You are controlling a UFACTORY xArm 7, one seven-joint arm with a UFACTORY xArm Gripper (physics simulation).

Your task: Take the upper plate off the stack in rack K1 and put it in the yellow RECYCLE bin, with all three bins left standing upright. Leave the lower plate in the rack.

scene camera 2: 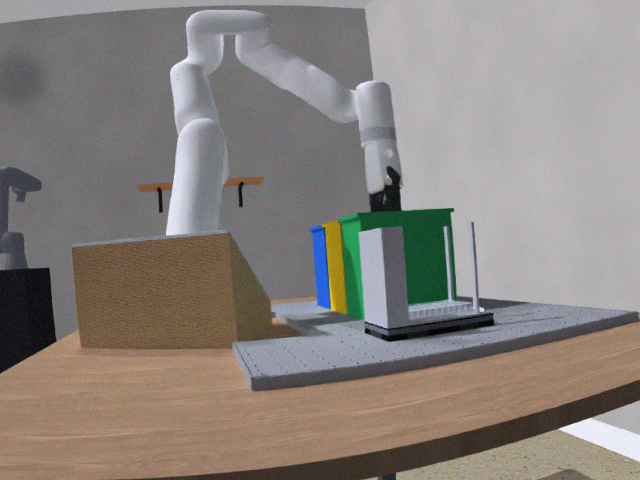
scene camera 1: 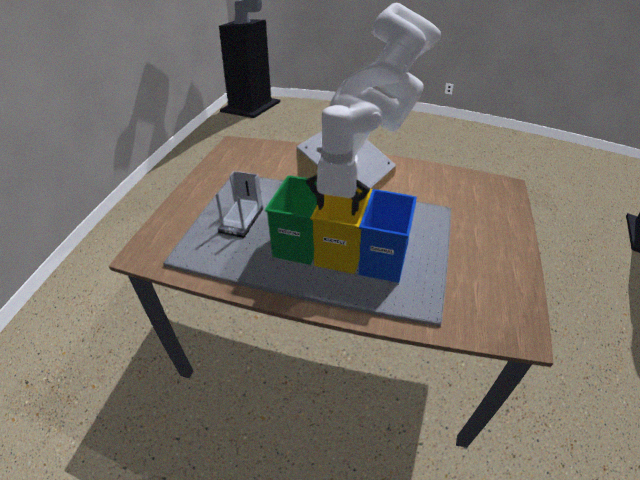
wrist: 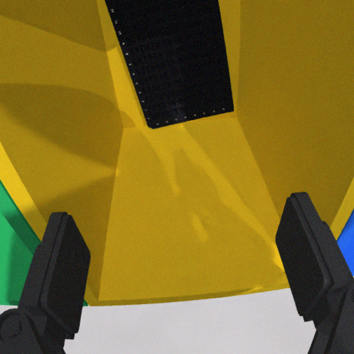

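Where they show: gripper, between the fingertips: (scene camera 1: 337, 209); arm's base, origin of its link: (scene camera 2: 188, 269).
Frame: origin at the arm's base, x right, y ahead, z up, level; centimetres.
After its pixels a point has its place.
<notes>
The black upper plate (wrist: 175, 65) is down inside the yellow RECYCLE bin (scene camera 1: 338, 250) @(x -20.8, y 42.4, z -2.8 cm) (scene camera 2: 334, 263) @(x -16.3, y 25.9, z -1.0 cm) (wrist: 145, 235), well below the fingertips and apart from them; whether it rests on the floor of the bin cannot be told. My gripper (scene camera 1: 337, 209) @(x -17.7, y 37.2, z 6.6 cm) (scene camera 2: 385, 208) @(x -17.7, y 37.2, z 6.6 cm) (wrist: 180, 225) is open and empty, its fingertips at the mouth of the yellow bin. The lower plate (scene camera 1: 241, 213) (scene camera 2: 439, 308), pale, sits flat in rack K1 (scene camera 1: 238, 187) @(x 23.4, y 30.4, z -2.8 cm) (scene camera 2: 382, 279) @(x 24.0, y 30.1, z -2.9 cm). The green bin (scene camera 1: 293, 245) @(x -7.8, y 45.0, z -4.3 cm) (scene camera 2: 426, 258) @(x 0.2, y 41.1, z -1.2 cm) and the blue bin (scene camera 1: 382, 263) @(x -33.0, y 39.8, z -4.5 cm) (scene camera 2: 319, 268) @(x -30.1, y 23.0, z -2.1 cm) stand upright on either side of the upright yellow bin.
The bins and rack stand on a grey perforated board (scene camera 1: 222, 263) @(x 11.1, y 56.3, z -10.8 cm) (scene camera 2: 310, 361) @(x 33.3, y 20.5, z -10.8 cm) on the wooden table (scene camera 1: 491, 248) @(x -61.0, y 9.0, z -12.1 cm) (scene camera 2: 155, 403) @(x 44.4, y 6.0, z -12.1 cm). The three bins are close together in a row. The rack has two thin upright posts. The arm's wooden base block (scene camera 2: 155, 294) @(x 11.1, y -3.1, z -3.5 cm) is behind the bins.
</notes>
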